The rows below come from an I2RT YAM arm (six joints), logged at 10 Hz.
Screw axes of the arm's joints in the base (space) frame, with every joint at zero. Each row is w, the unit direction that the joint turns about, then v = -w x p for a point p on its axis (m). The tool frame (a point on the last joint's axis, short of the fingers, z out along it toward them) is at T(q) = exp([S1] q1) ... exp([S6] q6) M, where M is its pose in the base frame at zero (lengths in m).
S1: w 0 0 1 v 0.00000 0.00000 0.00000
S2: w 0 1 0 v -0.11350 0.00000 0.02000
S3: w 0 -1 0 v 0.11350 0.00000 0.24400
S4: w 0 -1 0 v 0.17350 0.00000 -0.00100
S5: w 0 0 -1 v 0.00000 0.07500 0.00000
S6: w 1 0 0 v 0.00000 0.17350 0.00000
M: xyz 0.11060 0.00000 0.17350 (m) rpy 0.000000 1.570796 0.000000 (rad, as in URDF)
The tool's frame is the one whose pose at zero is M.
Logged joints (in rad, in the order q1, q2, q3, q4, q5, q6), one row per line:
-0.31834 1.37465 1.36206 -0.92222 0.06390 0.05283
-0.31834 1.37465 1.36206 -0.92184 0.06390 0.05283
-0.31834 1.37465 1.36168 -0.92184 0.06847 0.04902
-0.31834 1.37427 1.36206 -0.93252 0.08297 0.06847
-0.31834 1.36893 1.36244 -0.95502 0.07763 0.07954
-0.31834 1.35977 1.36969 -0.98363 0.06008 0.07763
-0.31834 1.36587 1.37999 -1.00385 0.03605 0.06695
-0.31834 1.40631 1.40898 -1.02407 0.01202 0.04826
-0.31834 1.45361 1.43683 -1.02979 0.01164 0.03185
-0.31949 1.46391 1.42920 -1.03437 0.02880 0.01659
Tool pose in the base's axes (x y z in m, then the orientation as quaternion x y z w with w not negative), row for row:
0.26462 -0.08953 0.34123 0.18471 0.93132 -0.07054 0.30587
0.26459 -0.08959 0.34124 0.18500 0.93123 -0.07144 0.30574
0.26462 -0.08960 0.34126 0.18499 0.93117 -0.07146 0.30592
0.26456 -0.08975 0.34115 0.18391 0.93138 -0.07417 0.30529
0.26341 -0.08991 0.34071 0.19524 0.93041 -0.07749 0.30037
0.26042 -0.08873 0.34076 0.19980 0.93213 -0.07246 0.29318
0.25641 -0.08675 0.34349 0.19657 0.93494 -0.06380 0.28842
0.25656 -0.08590 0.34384 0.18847 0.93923 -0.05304 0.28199
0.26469 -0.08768 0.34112 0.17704 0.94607 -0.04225 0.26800
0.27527 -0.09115 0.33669 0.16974 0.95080 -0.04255 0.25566
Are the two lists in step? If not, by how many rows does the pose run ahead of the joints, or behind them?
The pose runs 1 row behind the joints: the pose in row i belongs to the joints in row i - 1.
